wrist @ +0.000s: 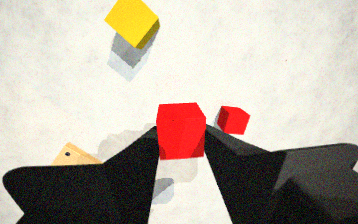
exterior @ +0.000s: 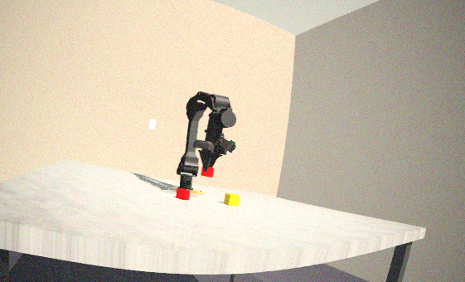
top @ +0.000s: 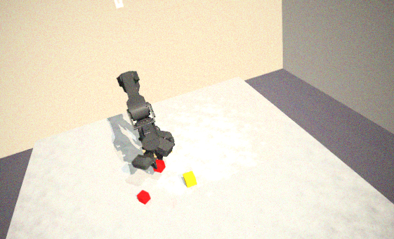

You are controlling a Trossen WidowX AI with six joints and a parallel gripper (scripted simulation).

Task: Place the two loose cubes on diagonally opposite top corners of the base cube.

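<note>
My gripper tip is 10 mm short of the yellow cube, 100 mm to the right of it and 90 mm above it.
</note>
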